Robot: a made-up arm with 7 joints.
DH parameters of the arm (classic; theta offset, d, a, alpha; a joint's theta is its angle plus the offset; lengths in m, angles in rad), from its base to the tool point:
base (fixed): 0 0 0 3.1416
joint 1: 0 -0.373 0 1.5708
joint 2: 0 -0.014 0 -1.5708
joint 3: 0 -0.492 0 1.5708
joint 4: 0 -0.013 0 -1.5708
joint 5: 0 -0.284 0 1.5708
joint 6: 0 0 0 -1.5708
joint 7: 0 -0.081 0 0
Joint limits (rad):
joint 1: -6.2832..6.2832
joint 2: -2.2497..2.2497
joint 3: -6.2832..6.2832
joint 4: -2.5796..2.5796
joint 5: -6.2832..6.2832
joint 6: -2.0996..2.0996
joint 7: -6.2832..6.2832
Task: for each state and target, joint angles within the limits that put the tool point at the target. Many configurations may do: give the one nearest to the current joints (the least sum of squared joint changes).
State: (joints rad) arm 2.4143 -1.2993 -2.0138 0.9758 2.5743 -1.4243 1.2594
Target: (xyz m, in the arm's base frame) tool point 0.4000 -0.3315 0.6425
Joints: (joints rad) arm 3.2444 -0.9017 -1.6843 1.2905 2.6882 -1.3845 1.2594
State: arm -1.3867 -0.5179 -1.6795 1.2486 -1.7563 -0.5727 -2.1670
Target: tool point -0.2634 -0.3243 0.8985
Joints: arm -1.7781 -0.5350 -1.6294 1.2706 -1.7586 -0.6528 -2.1670
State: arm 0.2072 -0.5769 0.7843 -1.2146 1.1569 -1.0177 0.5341
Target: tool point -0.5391 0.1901 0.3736
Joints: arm -0.0021 -1.0643 0.5247 -1.5343 1.0726 -1.0028 0.5341
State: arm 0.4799 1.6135 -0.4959 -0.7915 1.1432 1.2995 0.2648
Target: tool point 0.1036 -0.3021 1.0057
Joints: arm 0.6662 0.7507 -0.2937 -1.1431 1.2085 1.2334 0.2648
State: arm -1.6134 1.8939 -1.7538 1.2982 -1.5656 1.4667 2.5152
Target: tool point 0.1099 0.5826 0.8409
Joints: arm -1.1620 1.0915 -2.0566 0.7265 -1.6985 1.2678 2.5152
